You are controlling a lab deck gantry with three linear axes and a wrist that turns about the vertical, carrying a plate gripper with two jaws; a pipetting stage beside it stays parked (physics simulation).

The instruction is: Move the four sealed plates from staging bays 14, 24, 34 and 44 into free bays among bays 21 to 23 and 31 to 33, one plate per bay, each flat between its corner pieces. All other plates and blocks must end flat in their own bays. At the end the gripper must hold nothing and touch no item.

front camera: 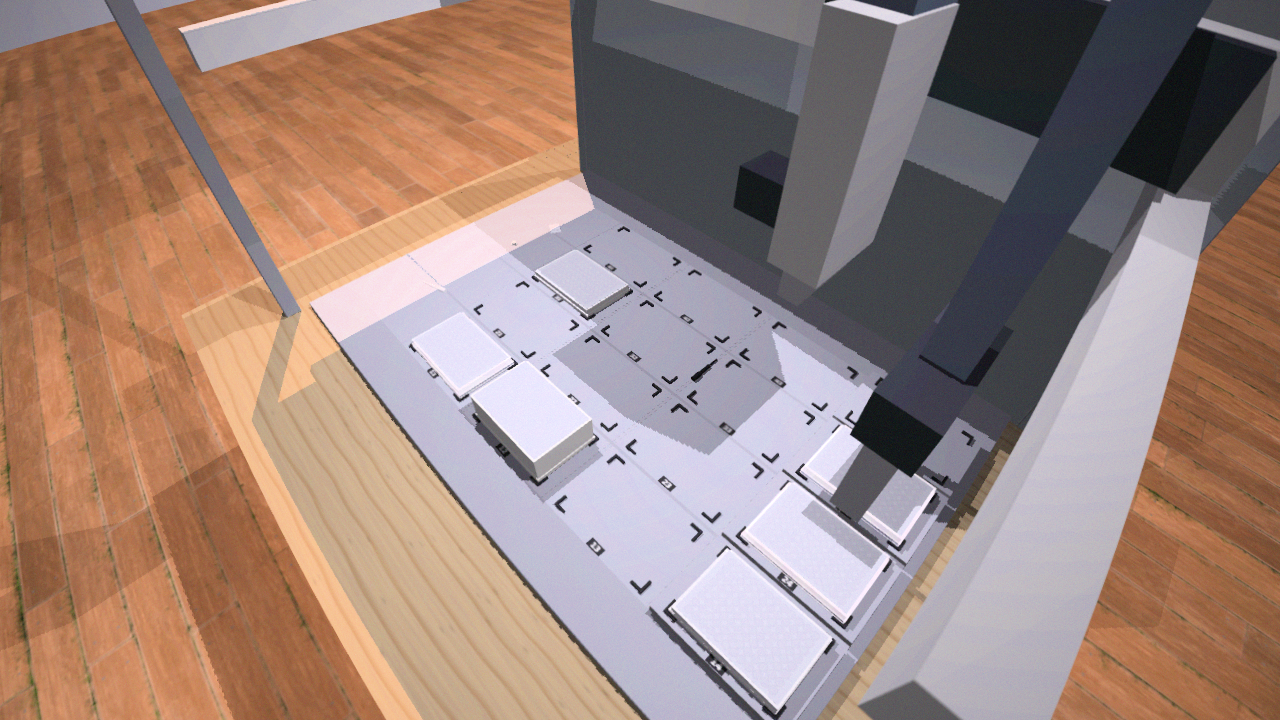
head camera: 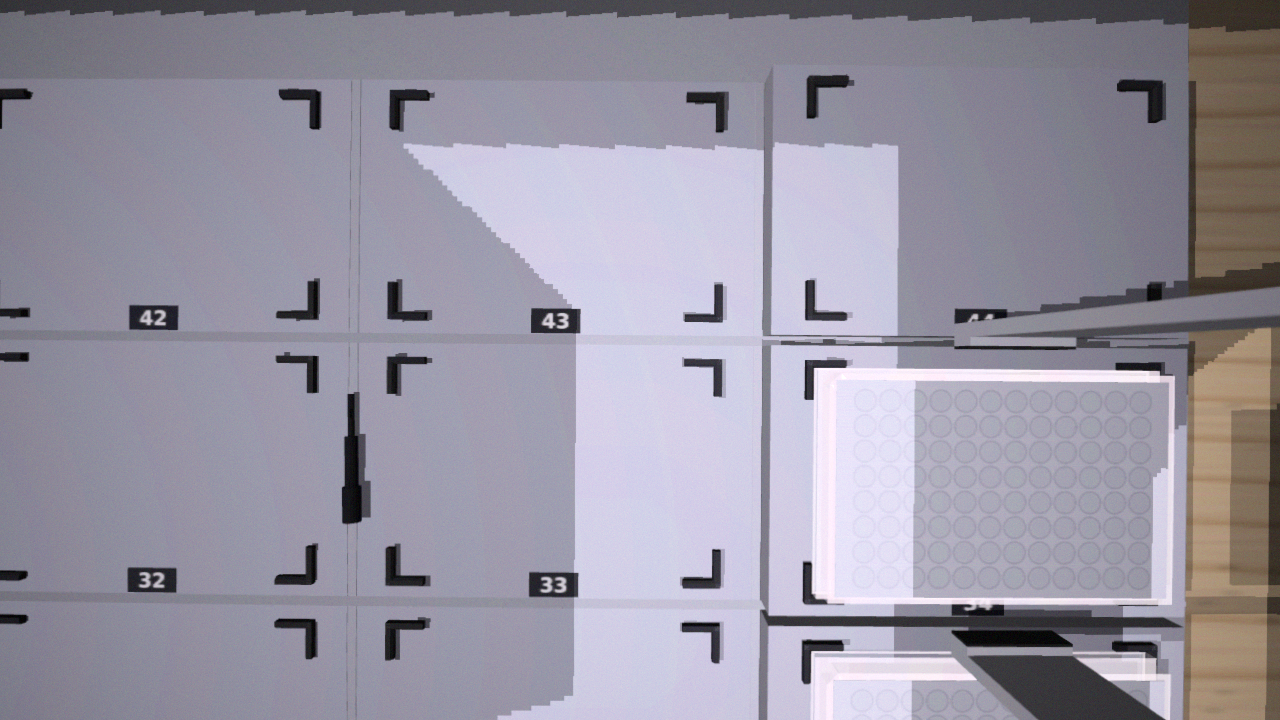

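Seen in the pictures: gripper, fingertip midpoint: (front camera: 871, 476) (head camera: 1003, 490); robot's base, link origin: (front camera: 412, 346).
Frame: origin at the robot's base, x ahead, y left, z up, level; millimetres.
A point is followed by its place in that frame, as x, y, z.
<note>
Three pale plates lie in staging bays: one (front camera: 750, 631) @(560, 36, 29) in bay 14, one (front camera: 816, 550) @(559, 143, 29) (head camera: 975, 698) @(547, 182, 29) in bay 24, one (front camera: 908, 503) @(603, 258, 29) (head camera: 993, 488) @(553, 258, 29) in bay 34. The plates in bays 24 and 34 show rows of round wells in the head view. Staging bay 44 (head camera: 1011, 197) @(567, 366, 15) holds no plate. A similar plate (front camera: 583, 280) @(72, 255, 14) lies flat in bay 31. Bays 21, 22, 23, 32 and 33 hold no plate. My gripper (front camera: 881, 483) @(556, 257, 30) (head camera: 1013, 488) @(556, 257, 30) is open above the bay 34 plate, one jaw towards each long side. Its far jaw is hidden in the front view.
Another plate (front camera: 462, 351) @(72, 42, 14) lies in bay 11, and a tall pale block (front camera: 533, 419) @(245, 36, 42) stands in bay 12. A thin dark tool-like item (front camera: 704, 369) @(312, 260, 5) (head camera: 351, 465) @(312, 260, 5) lies on the seam between bays 32 and 33. The pale pipetting stage (front camera: 841, 143) hangs behind the deck.
</note>
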